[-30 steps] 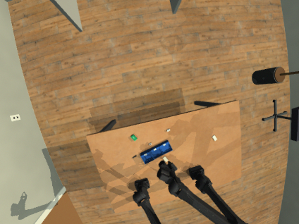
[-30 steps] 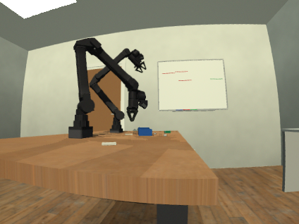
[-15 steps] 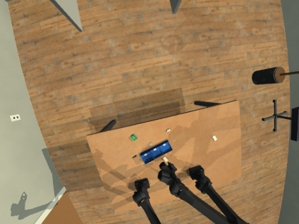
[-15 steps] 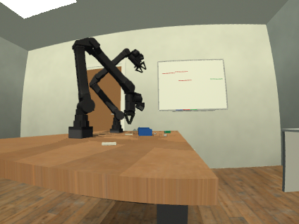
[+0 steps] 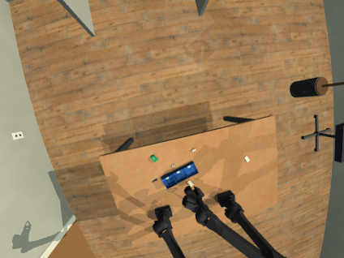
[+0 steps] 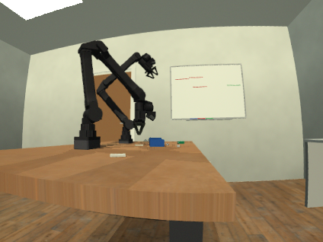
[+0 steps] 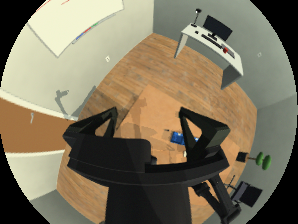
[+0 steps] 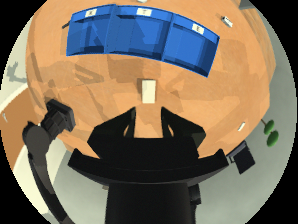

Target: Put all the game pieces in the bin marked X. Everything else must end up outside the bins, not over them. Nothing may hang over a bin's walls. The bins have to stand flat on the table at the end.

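My right gripper is now 8 cm above the cream piece. Round my right hand: thin dark object (24 cm to the left, 9 cm ahead, 7 cm below); then blue bin (9 cm ahead, 6 cm to the left, 6 cm below); then green piece (24 cm ahead, 21 cm to the left, 7 cm below).
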